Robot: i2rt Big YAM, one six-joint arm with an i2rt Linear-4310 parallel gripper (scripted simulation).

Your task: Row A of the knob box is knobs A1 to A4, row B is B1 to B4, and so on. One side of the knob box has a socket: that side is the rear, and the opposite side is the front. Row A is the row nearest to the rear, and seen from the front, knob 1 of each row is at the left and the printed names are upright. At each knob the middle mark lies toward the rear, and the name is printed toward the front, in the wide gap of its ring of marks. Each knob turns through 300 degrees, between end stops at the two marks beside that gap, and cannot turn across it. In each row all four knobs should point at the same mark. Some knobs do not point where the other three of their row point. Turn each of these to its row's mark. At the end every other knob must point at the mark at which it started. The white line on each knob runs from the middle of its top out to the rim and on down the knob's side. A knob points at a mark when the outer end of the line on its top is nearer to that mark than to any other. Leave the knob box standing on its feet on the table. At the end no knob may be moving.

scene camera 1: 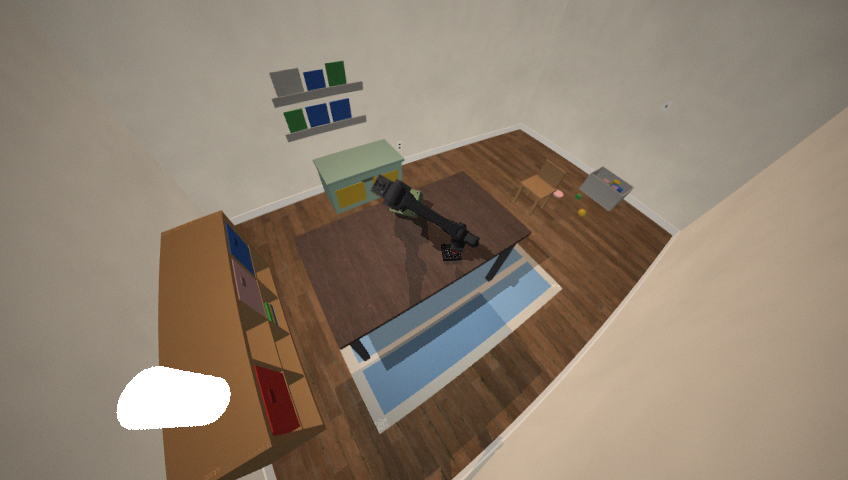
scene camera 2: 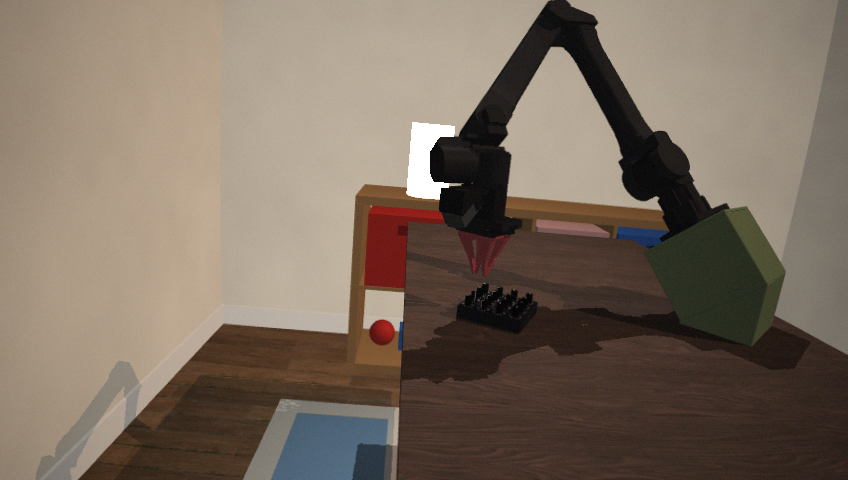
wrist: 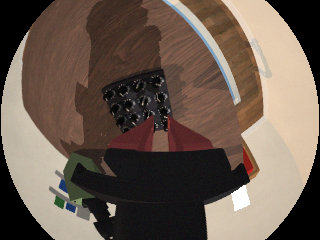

Labels:
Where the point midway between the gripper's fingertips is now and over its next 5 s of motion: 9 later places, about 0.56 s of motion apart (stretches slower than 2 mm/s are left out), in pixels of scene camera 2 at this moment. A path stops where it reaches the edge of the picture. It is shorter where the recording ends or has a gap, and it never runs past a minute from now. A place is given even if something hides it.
The gripper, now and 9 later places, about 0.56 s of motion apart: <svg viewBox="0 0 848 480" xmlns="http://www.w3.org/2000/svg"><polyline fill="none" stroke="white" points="480,274 482,272 481,270 481,267 481,265 478,269 473,278 471,284 473,285 480,286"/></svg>

